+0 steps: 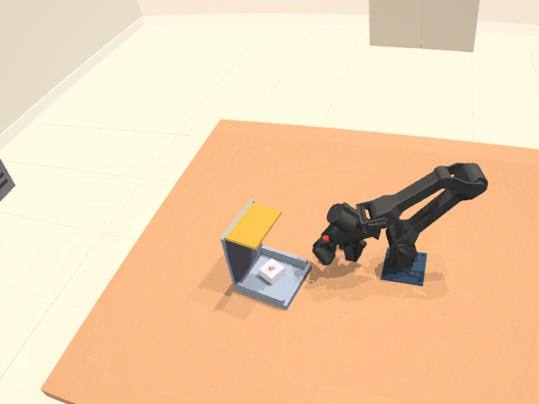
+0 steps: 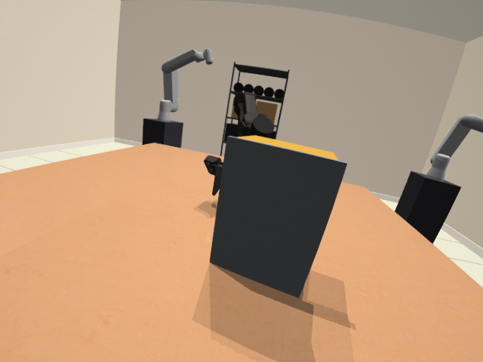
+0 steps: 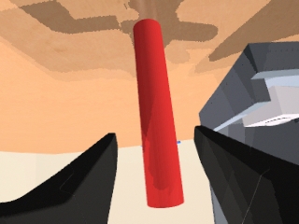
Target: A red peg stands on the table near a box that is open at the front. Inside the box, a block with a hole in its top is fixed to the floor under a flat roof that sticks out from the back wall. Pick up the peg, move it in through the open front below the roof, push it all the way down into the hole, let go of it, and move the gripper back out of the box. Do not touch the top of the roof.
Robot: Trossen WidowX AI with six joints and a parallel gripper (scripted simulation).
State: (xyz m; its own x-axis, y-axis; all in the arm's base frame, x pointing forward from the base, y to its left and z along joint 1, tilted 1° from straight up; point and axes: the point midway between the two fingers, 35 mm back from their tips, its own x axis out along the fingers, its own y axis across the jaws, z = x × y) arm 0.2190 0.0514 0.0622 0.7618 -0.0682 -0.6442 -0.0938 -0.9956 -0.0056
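Right now my gripper tip is 16 cm short of the dark back wall, 14 cm to the right of it and 6 cm below it. Also, from my gripper tip: red peg (3 cm behind, 1 cm below); then orange roof (16 cm above, 14 cm to the left, 11 cm ahead).
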